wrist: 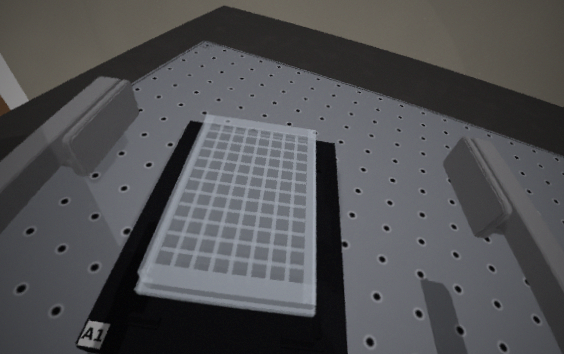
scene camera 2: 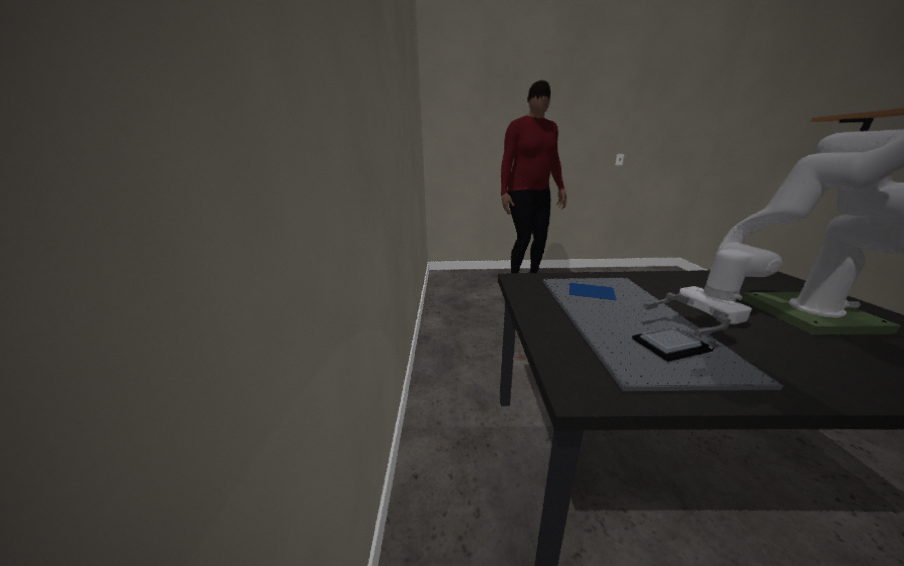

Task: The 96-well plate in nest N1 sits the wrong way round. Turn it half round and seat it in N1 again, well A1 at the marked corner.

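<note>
The pale, clear 96-well plate [scene camera 2: 670,341] [wrist: 245,200] lies flat in the black nest [scene camera 2: 669,355] [wrist: 331,210]. In the wrist view its long side runs away from the camera. A white "A1" label [wrist: 93,335] marks the nest's near left corner. More of the nest shows at the near end than at the far end. Which plate corner is well A1 cannot be made out. My gripper [scene camera 2: 677,321] [wrist: 290,157] is wide open and empty, above the plate, with one finger out to each side and neither touching it.
The nest stands on a grey perforated board [scene camera 2: 613,333] [wrist: 400,130] on the dark table [scene camera 2: 540,360]. A blue rectangle [scene camera 2: 591,291] lies at the board's far end. The arm's green base plate [scene camera 2: 847,324] is at the right. A person [scene camera 2: 531,156] stands behind the table.
</note>
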